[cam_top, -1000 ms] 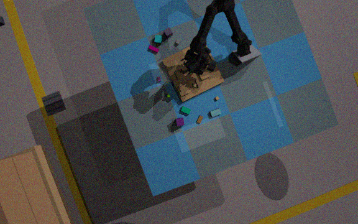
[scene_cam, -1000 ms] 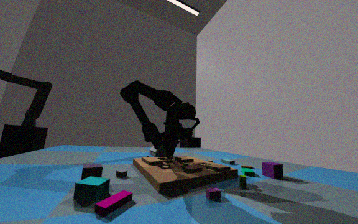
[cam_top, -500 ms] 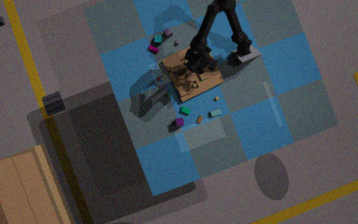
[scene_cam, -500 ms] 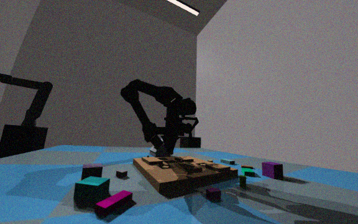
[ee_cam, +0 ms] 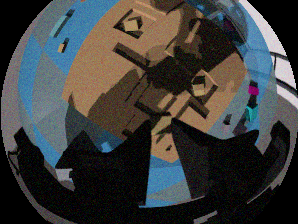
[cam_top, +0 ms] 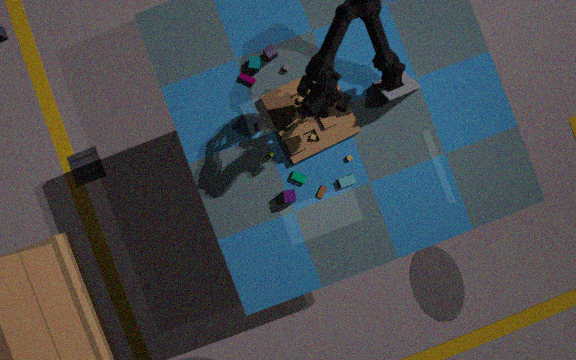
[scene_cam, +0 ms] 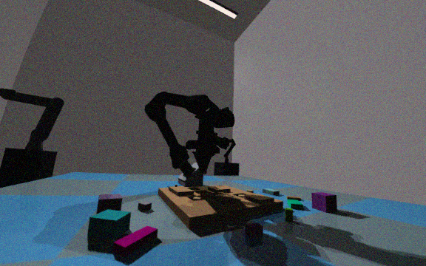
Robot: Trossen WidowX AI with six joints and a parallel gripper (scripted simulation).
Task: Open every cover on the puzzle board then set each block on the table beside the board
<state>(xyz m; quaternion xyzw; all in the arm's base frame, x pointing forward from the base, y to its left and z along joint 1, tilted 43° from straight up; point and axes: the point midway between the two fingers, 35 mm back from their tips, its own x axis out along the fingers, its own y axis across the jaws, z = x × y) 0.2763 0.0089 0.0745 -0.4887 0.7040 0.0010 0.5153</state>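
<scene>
My gripper tip is now 32 cm to the right of the pale teal block, 8 cm above it and 2 cm short of it. Round my gripper tip: lime block 25 cm ahead, 11 cm to the left, 8 cm below; then magenta block 27 cm ahead, 8 cm below, 1 cm to the right; then grey block 19 cm to the right, 8 cm below, 7 cm ahead.
</scene>
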